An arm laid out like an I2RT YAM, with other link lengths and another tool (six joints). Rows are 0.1 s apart.
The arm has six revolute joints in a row. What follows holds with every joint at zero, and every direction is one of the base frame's. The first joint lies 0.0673 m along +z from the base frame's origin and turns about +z. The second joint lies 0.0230 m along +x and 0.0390 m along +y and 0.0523 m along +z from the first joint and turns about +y. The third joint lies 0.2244 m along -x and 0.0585 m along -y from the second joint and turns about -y. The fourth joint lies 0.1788 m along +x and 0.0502 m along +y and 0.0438 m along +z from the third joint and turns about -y. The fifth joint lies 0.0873 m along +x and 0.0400 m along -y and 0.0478 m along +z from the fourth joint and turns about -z. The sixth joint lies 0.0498 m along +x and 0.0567 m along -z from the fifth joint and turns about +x. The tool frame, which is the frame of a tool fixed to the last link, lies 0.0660 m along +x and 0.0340 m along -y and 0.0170 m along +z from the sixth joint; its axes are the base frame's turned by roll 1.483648, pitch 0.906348 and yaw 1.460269 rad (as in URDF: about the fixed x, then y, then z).
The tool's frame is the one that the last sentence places.
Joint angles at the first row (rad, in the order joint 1, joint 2, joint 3, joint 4, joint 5, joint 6):
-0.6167 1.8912 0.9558 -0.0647 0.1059 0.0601
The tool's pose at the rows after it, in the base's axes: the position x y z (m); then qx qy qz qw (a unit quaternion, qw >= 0):
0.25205, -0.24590, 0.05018, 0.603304, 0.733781, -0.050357, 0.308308
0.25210, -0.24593, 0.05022, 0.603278, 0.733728, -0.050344, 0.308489
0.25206, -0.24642, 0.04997, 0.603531, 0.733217, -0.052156, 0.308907
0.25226, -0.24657, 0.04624, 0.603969, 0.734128, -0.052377, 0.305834
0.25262, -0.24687, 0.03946, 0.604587, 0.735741, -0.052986, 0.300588
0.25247, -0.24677, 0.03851, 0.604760, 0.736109, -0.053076, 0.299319
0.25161, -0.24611, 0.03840, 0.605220, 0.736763, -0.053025, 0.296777
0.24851, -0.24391, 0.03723, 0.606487, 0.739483, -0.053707, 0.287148
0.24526, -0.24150, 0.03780, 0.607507, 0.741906, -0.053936, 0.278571
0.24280, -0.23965, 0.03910, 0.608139, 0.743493, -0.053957, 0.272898
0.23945, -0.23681, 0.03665, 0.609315, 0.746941, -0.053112, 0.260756
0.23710, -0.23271, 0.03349, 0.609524, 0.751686, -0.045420, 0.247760
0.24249, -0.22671, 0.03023, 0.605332, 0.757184, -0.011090, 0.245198
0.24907, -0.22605, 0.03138, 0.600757, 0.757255, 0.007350, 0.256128
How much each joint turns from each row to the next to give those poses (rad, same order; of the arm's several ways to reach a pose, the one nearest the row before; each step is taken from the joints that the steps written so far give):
0.0000 0.0000 0.0000 0.0000 -0.0130 -0.0004
0.0001 0.0000 0.0000 0.0004 0.0000 0.0000
0.0000 0.0023 0.0000 0.0031 0.0038 0.0000
-0.0001 0.0141 0.0000 0.0076 0.0000 0.0000
0.0000 0.0259 0.0000 0.0149 0.0004 -0.0004
0.0000 0.0031 0.0000 0.0004 0.0000 0.0000
0.0000 -0.0023 0.0000 -0.0077 -0.0004 0.0004
0.0000 -0.0046 0.0000 -0.0248 0.0000 0.0000
0.0001 -0.0115 0.0000 -0.0294 -0.0008 0.0000
0.0000 -0.0118 0.0000 -0.0236 -0.0007 0.0000
-0.0001 -0.0007 0.0000 -0.0259 -0.0035 0.0000
0.0001 0.0000 0.0000 -0.0263 -0.0175 -0.0004
-0.0001 0.0022 -0.0004 0.0004 -0.0702 0.0004
0.0004 0.0004 0.0000 0.0247 -0.0362 0.0000

